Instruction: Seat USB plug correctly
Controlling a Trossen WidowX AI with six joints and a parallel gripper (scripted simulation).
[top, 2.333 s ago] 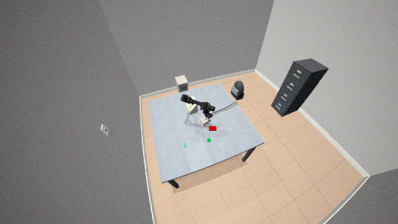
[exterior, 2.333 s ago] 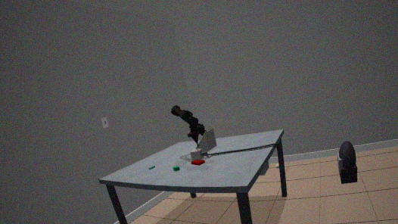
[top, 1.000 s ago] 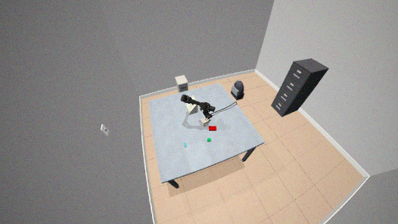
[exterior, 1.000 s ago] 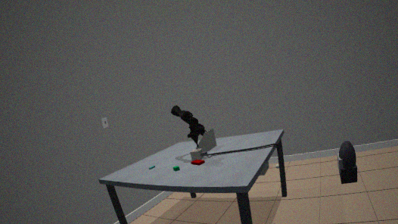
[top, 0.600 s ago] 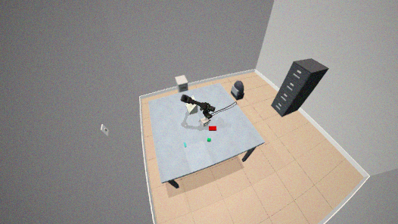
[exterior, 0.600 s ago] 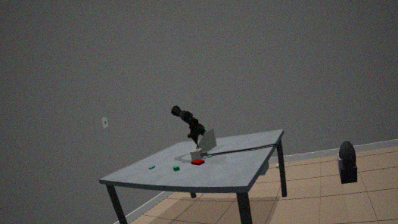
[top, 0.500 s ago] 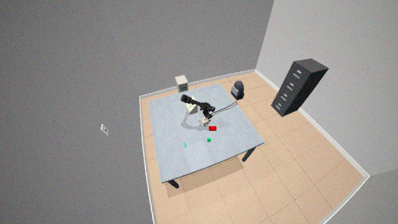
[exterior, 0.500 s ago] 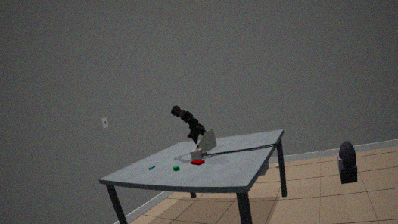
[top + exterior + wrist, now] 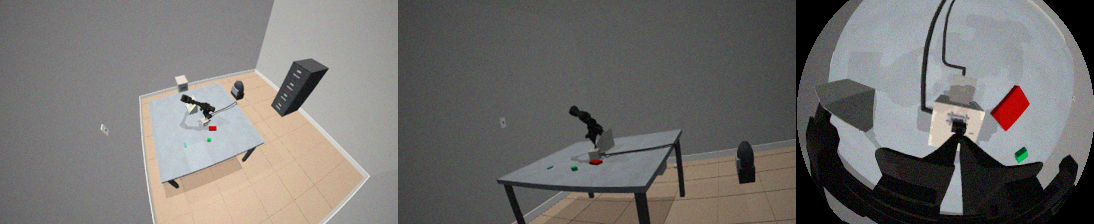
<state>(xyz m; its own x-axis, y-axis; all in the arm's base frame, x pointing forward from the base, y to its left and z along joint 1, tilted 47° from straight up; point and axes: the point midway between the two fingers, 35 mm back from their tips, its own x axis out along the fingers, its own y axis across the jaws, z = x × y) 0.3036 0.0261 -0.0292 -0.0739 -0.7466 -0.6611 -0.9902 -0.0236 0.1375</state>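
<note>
Now: gripper tip 2 cm above the USB plug. Also, from my gripper tip: red block (12 cm ahead, 4 cm to the left, 12 cm below); then green block (25 cm ahead, 8 cm to the right, 12 cm below).
</note>
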